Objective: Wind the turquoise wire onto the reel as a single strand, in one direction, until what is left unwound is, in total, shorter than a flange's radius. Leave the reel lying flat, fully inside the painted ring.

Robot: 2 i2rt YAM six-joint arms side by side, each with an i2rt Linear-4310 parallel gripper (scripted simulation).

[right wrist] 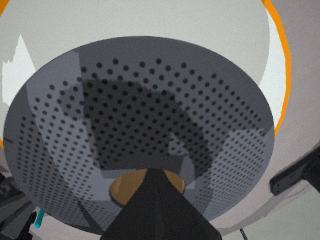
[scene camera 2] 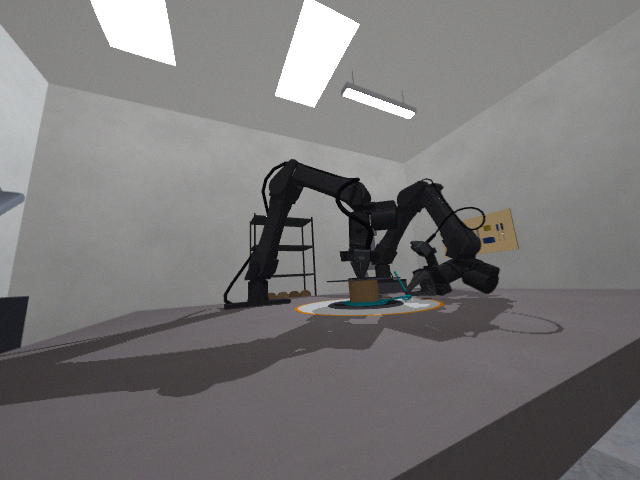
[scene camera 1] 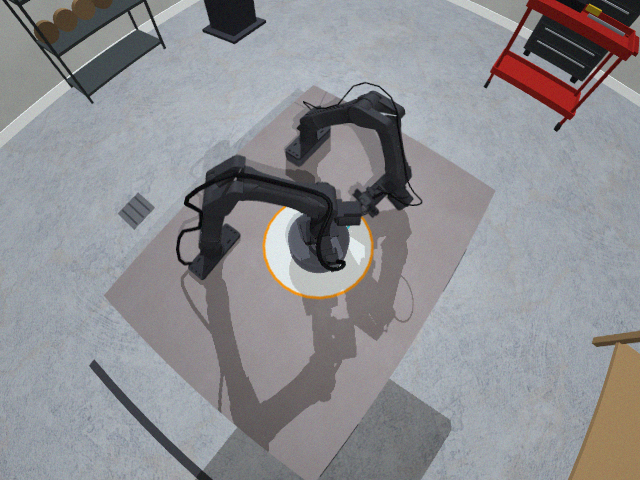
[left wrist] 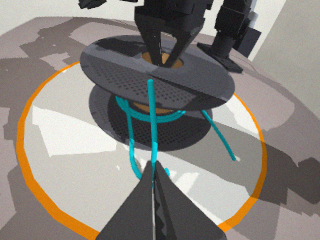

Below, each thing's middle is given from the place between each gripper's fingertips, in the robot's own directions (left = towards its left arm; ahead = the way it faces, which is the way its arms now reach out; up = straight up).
Now: the reel (scene camera 2: 361, 290) 10 mm below my right hand.
Now: the reel 3 cm behind my left hand (scene camera 2: 405, 293), 12 cm to the right of it and 1 cm above it.
